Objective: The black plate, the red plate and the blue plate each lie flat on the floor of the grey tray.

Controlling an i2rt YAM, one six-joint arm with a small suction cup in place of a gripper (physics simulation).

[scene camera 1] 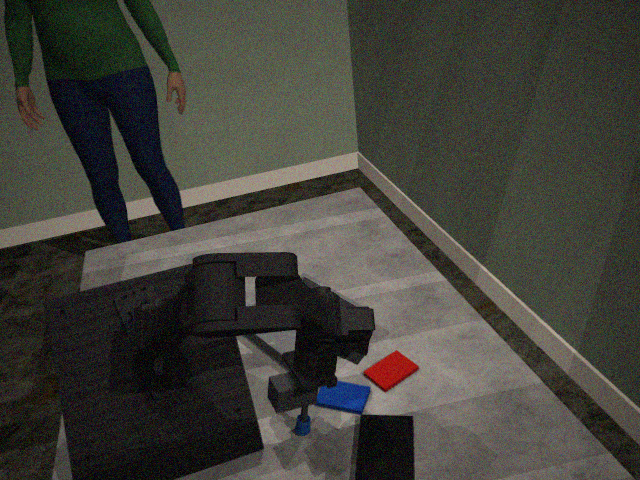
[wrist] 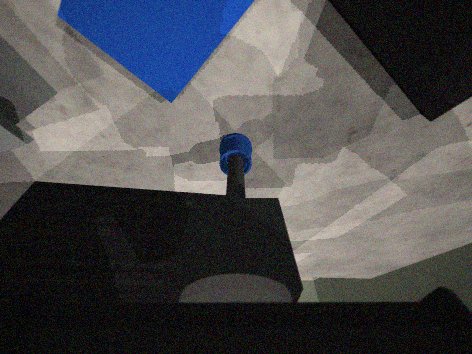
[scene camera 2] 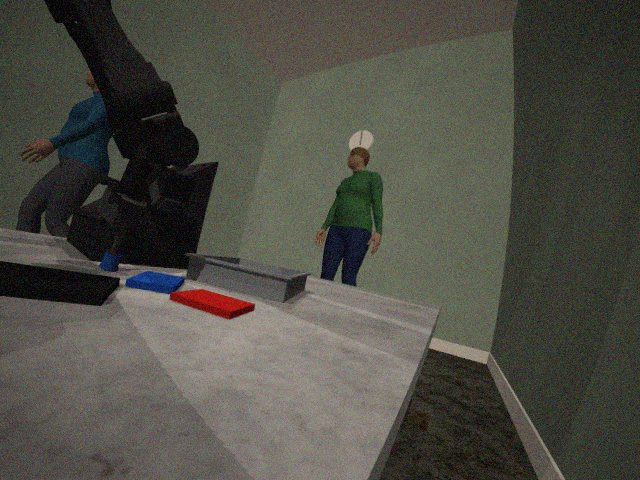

Scene:
a black plate: on the table
a blue plate: on the table
a red plate: on the table
a grey tray: on the table

